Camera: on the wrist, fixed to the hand. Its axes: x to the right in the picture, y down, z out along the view.
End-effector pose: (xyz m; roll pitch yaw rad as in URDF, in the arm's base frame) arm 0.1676 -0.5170 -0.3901 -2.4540 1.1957 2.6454
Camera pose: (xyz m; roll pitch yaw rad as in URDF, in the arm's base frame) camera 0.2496 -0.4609 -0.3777 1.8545 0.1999 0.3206
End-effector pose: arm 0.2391 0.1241 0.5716 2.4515 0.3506 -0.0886
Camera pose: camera 0.2352 0.0703 0.6560 2.7726 -0.5870 -1.4934
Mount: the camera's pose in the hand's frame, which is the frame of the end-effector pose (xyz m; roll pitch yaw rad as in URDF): -0.0282 0.0922 -0.0270 0.0076 -0.0853 1.6321
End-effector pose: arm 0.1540 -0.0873 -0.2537 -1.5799 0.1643 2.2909
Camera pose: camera 0.2032 -0.1012 -0.3398 1.2586 1.3329 -1.1797
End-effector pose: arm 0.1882 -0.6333 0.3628 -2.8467 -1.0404 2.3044
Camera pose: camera 0.2686 -0.5790 0.3380 -2.0630 0.2425 1.0356
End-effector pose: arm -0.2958 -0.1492 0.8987 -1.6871 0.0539 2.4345
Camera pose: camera -0.2464 -0.1421 0.8119 1.8459 1.4518 -0.4449
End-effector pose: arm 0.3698 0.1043 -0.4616 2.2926 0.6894 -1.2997
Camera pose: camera 0.3396 0.0610 -0.3765 2.3303 -0.6082 -2.3726
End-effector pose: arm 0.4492 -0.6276 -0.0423 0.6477 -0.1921 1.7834
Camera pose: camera 0.3686 -0.6800 -0.0142 -0.2935 -0.6998 -2.6814
